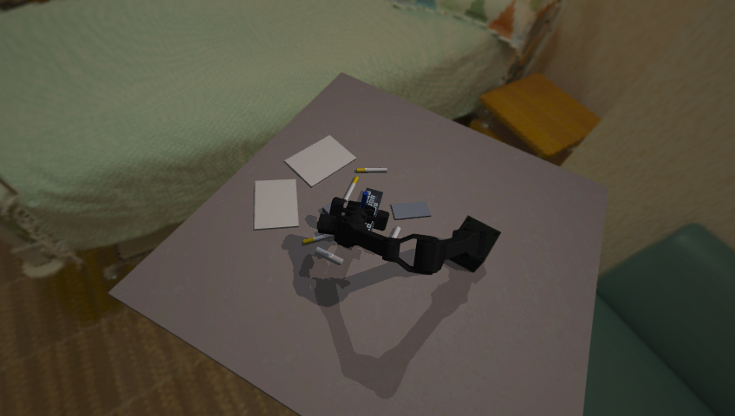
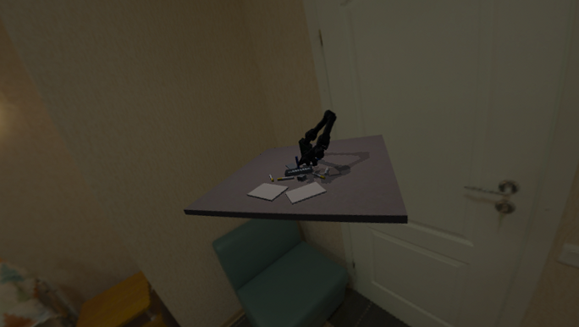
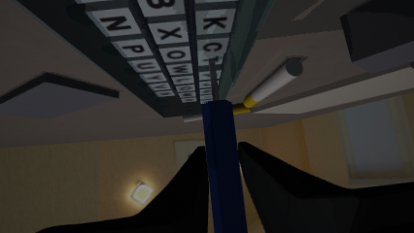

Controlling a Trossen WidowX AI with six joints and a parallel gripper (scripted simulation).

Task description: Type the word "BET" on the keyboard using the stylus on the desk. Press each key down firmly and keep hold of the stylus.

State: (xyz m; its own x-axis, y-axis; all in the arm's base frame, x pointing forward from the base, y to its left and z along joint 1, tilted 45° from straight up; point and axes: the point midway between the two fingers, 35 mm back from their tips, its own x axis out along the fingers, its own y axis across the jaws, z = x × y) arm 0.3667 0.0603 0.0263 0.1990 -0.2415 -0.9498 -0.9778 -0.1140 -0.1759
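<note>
My gripper tip is 6 cm above the T key. Round my gripper tip: small grey block 10 cm ahead, 4 cm to the left, 5 cm below; then blue stylus 1 cm below; then E key 2 cm behind, 8 cm to the left, 6 cm below.
</note>
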